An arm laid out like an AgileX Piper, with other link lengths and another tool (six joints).
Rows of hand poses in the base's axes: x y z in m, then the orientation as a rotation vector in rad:
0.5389 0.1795 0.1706 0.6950 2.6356 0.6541
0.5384 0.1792 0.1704 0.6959 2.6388 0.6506
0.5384 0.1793 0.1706 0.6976 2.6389 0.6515
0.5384 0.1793 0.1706 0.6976 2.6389 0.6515
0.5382 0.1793 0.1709 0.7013 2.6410 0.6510
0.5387 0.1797 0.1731 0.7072 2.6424 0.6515
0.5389 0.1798 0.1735 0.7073 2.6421 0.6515
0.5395 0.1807 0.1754 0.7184 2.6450 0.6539
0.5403 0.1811 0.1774 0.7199 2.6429 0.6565
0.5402 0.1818 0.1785 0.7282 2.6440 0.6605
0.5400 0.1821 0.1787 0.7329 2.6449 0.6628
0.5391 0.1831 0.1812 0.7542 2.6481 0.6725
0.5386 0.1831 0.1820 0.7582 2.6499 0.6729
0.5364 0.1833 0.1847 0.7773 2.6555 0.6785
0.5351 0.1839 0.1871 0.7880 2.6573 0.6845
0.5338 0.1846 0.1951 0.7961 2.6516 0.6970
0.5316 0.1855 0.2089 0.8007 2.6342 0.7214
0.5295 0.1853 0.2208 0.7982 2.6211 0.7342
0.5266 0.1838 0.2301 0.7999 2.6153 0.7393
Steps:
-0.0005 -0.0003 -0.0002 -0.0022 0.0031 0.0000
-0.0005 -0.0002 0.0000 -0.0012 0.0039 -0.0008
-0.0005 -0.0002 0.0000 -0.0012 0.0039 -0.0008
-0.0007 -0.0002 0.0003 -0.0008 0.0071 -0.0023
-0.0002 0.0002 0.0025 0.0006 0.0105 -0.0053
0.0000 0.0003 0.0029 0.0006 0.0103 -0.0054
0.0006 0.0012 0.0048 0.0043 0.0171 -0.0106
0.0014 0.0016 0.0068 0.0063 0.0158 -0.0118
0.0013 0.0023 0.0079 0.0106 0.0200 -0.0157
0.0011 0.0026 0.0081 0.0131 0.0226 -0.0178
0.0002 0.0036 0.0106 0.0237 0.0338 -0.0275
-0.0003 0.0036 0.0114 0.0247 0.0369 -0.0292
-0.0025 0.0038 0.0141 0.0322 0.0494 -0.0373
-0.0038 0.0044 0.0165 0.0383 0.0553 -0.0419
-0.0051 0.0051 0.0245 0.0482 0.0538 -0.0466
-0.0073 0.0060 0.0383 0.0654 0.0411 -0.0516
-0.0094 0.0058 0.0502 0.0735 0.0290 -0.0528
-0.0123 0.0043 0.0595 0.0773 0.0248 -0.0551

